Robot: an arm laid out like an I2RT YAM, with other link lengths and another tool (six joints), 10 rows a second.
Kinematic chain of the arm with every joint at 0, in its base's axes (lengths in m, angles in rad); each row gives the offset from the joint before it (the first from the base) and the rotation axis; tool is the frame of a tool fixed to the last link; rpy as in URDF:
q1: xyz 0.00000 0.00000 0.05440 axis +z
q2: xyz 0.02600 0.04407 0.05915 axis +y
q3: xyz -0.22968 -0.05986 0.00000 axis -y
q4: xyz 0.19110 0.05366 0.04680 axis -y
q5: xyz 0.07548 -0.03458 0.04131 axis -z
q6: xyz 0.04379 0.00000 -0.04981 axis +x
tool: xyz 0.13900 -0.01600 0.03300 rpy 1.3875 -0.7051 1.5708
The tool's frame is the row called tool.
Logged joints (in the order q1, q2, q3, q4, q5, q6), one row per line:
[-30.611, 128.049, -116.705, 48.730, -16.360, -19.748]
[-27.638, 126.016, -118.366, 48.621, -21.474, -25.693]
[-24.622, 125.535, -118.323, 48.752, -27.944, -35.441]
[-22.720, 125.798, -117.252, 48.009, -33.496, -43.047]
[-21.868, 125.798, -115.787, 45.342, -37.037, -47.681]
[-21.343, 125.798, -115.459, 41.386, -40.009, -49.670]
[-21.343, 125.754, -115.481, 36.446, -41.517, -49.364]
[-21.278, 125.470, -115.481, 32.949, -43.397, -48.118]
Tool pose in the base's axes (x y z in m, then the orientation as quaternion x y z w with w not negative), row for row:
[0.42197, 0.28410, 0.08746, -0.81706, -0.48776, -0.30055, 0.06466]
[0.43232, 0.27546, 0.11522, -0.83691, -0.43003, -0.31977, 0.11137]
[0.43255, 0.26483, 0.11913, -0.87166, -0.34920, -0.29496, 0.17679]
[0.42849, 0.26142, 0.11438, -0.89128, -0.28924, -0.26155, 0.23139]
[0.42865, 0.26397, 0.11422, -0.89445, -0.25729, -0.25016, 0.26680]
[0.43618, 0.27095, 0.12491, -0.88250, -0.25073, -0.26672, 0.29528]
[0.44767, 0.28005, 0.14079, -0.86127, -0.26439, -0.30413, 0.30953]
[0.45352, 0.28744, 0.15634, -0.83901, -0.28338, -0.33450, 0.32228]
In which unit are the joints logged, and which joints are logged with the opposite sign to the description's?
The joints are logged in degrees. Opposite sign: q1, q3, q4, q6.
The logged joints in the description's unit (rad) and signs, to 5 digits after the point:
[0.53426, 2.23488, 2.03689, -0.85050, -0.28554, 0.34467]
[0.48237, 2.19939, 2.06588, -0.84860, -0.37479, 0.44843]
[0.42973, 2.19100, 2.06513, -0.85088, -0.48771, 0.61856]
[0.39654, 2.19559, 2.04643, -0.83792, -0.58462, 0.75131]
[0.38167, 2.19559, 2.02086, -0.79137, -0.64642, 0.83219]
[0.37251, 2.19559, 2.01514, -0.72232, -0.69829, 0.86691]
[0.37251, 2.19482, 2.01552, -0.63610, -0.72461, 0.86156]
[0.37137, 2.18986, 2.01552, -0.57507, -0.75742, 0.83982]

